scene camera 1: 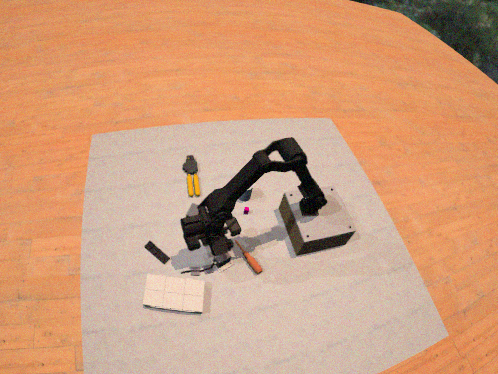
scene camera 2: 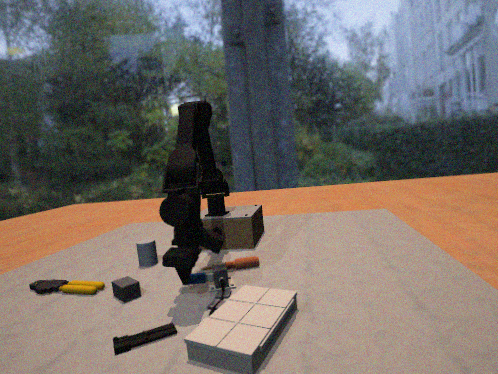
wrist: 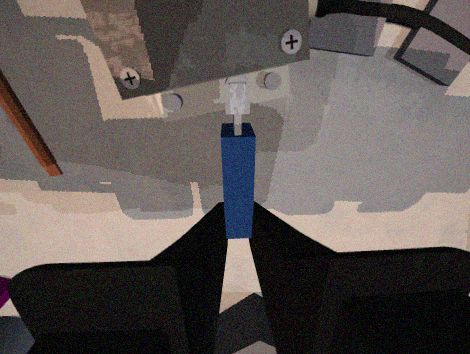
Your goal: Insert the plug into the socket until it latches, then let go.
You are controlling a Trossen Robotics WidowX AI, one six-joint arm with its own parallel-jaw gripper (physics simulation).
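Pixels of known places: gripper, between the fingertips: (scene camera 2: 186, 283) (wrist: 236, 209); arm's base, origin of its link: (scene camera 1: 308, 208) (scene camera 2: 217, 214).
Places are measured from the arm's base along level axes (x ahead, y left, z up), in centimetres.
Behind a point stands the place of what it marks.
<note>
My gripper (scene camera 2: 189, 280) @[x 35.3, y 9.1, z -8.8 cm] (wrist: 236, 209) @[x 35.3, y 9.1, z -8.8 cm] is shut on the plug (scene camera 2: 199, 278) @[x 34.6, y 12.4, z -7.7 cm] (wrist: 238, 185) @[x 34.3, y 11.6, z -6.9 cm], a blue bar with a narrow clear connector at its front. In the wrist view the bar points straight at the socket (scene camera 1: 223, 262) @[x 31.2, y 17.6, z -7.3 cm] (scene camera 2: 220, 279) @[x 34.3, y 17.5, z -7.7 cm] (wrist: 235, 42) @[x 32.5, y 15.8, z -6.0 cm], a dark grey housing with two cross-head screws on a pale mounting plate (wrist: 195, 102) @[x 31.7, y 13.3, z -10.0 cm]. The housing sits slightly turned relative to the plug. The clear connector's front end meets the housing's near edge; the blue body is outside, apart from it. The opening is hidden, so any depth of entry cannot be told. In scene camera 1 the arm hides the plug.
An orange screwdriver (scene camera 1: 252, 262) @[x 21.2, y 17.4, z -7.8 cm] (scene camera 2: 245, 262) @[x 21.6, y 18.3, z -8.5 cm] (wrist: 30, 127) @[x 25.4, y 10.0, z -9.0 cm] lies beside the socket. A black cable (wrist: 400, 12) @[x 38.1, y 19.5, z -9.8 cm] runs from it near a white tiled block (scene camera 1: 174, 294) @[x 47.4, y 29.8, z -7.0 cm] (scene camera 2: 245, 320) @[x 50.0, y 29.8, z -7.0 cm]. A black bar (scene camera 1: 157, 252) @[x 54.1, y 13.2, z -9.9 cm] (scene camera 2: 145, 338) @[x 55.3, y 14.2, z -9.3 cm], yellow-handled pliers (scene camera 1: 193, 184) @[x 41.3, y -17.2, z -8.8 cm] (scene camera 2: 82, 287) @[x 43.3, y -15.1, z -8.6 cm], a dark cube (scene camera 2: 126, 289) @[x 43.3, y -0.9, z -7.6 cm] and a grey cylinder (scene camera 2: 147, 254) @[x 23.6, y -11.6, z -6.8 cm] stand around.
</note>
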